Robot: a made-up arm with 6 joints.
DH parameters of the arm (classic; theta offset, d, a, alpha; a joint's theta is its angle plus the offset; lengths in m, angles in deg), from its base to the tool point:
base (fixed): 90 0.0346 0 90
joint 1: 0 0.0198 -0.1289 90
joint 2: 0 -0.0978 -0.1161 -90
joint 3: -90 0.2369 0.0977 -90
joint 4: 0 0.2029 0.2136 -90
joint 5: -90 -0.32 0.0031 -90
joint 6: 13.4 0 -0.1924 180
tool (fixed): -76.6 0.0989 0 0
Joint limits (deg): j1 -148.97..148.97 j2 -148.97..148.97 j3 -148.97..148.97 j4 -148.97..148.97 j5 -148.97..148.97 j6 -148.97..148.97
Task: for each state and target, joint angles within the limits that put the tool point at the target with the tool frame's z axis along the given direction. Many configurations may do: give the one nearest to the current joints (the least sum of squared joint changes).
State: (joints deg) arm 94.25 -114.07 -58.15 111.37 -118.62 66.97
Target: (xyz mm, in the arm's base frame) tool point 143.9 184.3 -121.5 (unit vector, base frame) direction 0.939 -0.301 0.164
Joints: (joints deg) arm 75.14 -127.70 -27.63 81.90 -121.01 57.67
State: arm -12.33 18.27 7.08 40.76 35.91 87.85
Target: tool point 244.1 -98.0 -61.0 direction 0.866 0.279 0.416
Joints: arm -30.40 12.92 8.60 61.16 17.17 71.71
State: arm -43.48 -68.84 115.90 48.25 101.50 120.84
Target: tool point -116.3 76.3 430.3 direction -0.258 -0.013 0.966
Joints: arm -27.25 -53.07 98.58 83.22 121.43 96.98
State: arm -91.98 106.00 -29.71 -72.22 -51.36 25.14
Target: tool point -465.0 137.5 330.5 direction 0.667 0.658 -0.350
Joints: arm -113.38 140.78 -38.90 -34.29 -10.05 17.79
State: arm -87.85 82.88 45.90 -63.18 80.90 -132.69
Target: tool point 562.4 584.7 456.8 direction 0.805 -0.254 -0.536
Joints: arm -121.20 59.49 0.39 -61.72 83.50 -135.71
